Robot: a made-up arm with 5 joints. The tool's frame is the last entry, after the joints. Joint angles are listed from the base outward. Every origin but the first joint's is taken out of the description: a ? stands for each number. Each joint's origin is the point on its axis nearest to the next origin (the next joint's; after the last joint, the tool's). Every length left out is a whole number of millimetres.
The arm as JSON. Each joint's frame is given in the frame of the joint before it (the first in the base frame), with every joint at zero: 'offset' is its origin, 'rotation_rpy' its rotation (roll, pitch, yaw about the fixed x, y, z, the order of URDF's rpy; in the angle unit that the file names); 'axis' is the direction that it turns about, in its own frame. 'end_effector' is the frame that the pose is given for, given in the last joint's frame.
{
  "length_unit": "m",
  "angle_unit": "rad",
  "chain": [
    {
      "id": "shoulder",
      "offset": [
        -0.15,
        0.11,
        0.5
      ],
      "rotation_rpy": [
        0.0,
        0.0,
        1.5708
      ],
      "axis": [
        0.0,
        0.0,
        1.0
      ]
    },
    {
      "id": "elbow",
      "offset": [
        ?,
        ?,
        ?
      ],
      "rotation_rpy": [
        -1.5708,
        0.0,
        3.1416
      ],
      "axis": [
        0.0,
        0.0,
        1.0
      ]
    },
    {
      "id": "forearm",
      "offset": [
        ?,
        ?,
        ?
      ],
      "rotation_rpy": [
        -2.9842,
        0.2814,
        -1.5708
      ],
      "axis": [
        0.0,
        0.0,
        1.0
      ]
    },
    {
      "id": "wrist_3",
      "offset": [
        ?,
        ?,
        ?
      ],
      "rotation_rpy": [
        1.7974,
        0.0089,
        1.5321
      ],
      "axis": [
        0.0,
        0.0,
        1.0
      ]
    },
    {
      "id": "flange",
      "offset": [
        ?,
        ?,
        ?
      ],
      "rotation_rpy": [
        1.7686,
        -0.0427,
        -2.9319
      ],
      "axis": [
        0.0,
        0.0,
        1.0
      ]
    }
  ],
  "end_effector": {
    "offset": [
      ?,
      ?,
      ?
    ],
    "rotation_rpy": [
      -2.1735,
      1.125,
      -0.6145
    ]
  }
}
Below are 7 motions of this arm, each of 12 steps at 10 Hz.
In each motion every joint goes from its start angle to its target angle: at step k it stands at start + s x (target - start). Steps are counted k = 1, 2, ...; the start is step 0. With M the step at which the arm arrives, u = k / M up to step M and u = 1 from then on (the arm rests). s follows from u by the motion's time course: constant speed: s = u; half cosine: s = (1 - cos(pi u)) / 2; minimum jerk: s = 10 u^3 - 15 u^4 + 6 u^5.
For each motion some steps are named. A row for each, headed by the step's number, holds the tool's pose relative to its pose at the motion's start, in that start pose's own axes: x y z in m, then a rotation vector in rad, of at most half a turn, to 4 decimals.
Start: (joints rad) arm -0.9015 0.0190 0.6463 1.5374 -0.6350
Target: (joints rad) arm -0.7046 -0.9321 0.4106 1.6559 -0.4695
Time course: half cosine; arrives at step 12
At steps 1, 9, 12:
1: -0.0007 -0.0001 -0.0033 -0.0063 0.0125 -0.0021
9: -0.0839 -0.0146 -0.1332 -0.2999 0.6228 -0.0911
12: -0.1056 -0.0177 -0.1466 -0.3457 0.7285 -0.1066

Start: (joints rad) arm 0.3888 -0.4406 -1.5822 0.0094 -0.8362
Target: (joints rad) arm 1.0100 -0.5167 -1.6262 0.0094 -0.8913
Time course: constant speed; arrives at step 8
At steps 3, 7, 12:
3: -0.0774 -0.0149 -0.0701 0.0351 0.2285 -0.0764
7: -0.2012 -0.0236 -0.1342 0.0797 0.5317 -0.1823
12: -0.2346 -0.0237 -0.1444 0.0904 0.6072 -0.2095

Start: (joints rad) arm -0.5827 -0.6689 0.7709 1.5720 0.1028
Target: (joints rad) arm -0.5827 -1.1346 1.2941 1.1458 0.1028
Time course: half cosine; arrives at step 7
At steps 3, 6, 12:
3: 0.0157 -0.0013 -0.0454 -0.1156 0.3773 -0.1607
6: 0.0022 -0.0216 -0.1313 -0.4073 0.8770 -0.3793
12: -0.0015 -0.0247 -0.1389 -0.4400 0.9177 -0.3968

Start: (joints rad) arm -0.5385 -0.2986 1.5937 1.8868 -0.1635
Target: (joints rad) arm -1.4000 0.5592 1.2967 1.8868 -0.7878
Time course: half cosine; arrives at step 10
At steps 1, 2, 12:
1: -0.0025 -0.0071 0.0061 0.0334 -0.0186 0.0179
2: -0.0098 -0.0290 0.0226 0.1303 -0.0728 0.0689
12: -0.0723 -0.3984 0.0400 1.2599 -0.8758 0.5728

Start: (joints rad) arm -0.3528 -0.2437 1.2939 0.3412 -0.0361
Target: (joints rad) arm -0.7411 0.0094 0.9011 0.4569 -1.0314
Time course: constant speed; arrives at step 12
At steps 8, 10, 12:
8: 0.0884 -0.0192 0.1051 1.0229 0.4128 0.2314
10: 0.1195 -0.0393 0.1242 1.2849 0.4932 0.2735
12: 0.1530 -0.0644 0.1372 1.5489 0.5595 0.3123

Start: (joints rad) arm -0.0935 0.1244 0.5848 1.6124 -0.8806
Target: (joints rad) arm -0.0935 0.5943 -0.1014 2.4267 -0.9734
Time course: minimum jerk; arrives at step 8
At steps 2, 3, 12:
2: -0.0207 0.0022 -0.0023 -0.0418 -0.0072 0.1449
3: -0.0522 -0.0038 -0.0092 -0.1348 -0.0178 0.3756
12: -0.0908 -0.1216 -0.0328 -0.8332 -0.0603 1.1278

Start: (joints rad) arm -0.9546 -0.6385 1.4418 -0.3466 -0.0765
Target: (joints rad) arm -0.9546 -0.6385 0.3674 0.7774 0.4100
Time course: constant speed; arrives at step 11
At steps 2, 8, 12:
2: -0.0456 -0.0037 0.0257 0.0805 0.0494 0.2344
8: -0.1371 -0.0893 0.1007 0.4717 -0.1062 0.8692
12: -0.1524 -0.1518 0.1110 0.7460 -0.3373 1.0774

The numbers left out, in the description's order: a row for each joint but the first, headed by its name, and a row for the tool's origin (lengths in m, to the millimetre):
elbow: 0.35 -0.091 0.0
forearm: -0.09 0.08 0.0
wrist_3: 0.013 0.0 0.0
flange: 0.128 -0.03 0.0
tool: -0.051 -0.042 0.0

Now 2 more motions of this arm.
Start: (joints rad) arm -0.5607 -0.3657 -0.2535 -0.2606 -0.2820
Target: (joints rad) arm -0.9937 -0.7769 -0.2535 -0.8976 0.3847
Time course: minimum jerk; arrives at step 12
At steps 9, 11, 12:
9: 0.2806 -0.2259 -0.0007 -0.8446 -0.2434 -1.1258
11: 0.2956 -0.2592 0.0064 -0.9429 -0.2414 -1.2492
12: 0.2963 -0.2609 0.0068 -0.9480 -0.2411 -1.2556

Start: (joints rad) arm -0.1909 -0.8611 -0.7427 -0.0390 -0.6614
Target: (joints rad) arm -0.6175 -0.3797 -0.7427 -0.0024 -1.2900
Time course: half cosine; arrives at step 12
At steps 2, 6, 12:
2: 0.0104 0.0054 0.0130 0.0767 0.0004 0.0047
6: 0.0738 0.0216 0.1084 0.5608 -0.0316 0.0745
12: 0.1298 -0.0020 0.2307 1.0741 -0.1327 0.2517

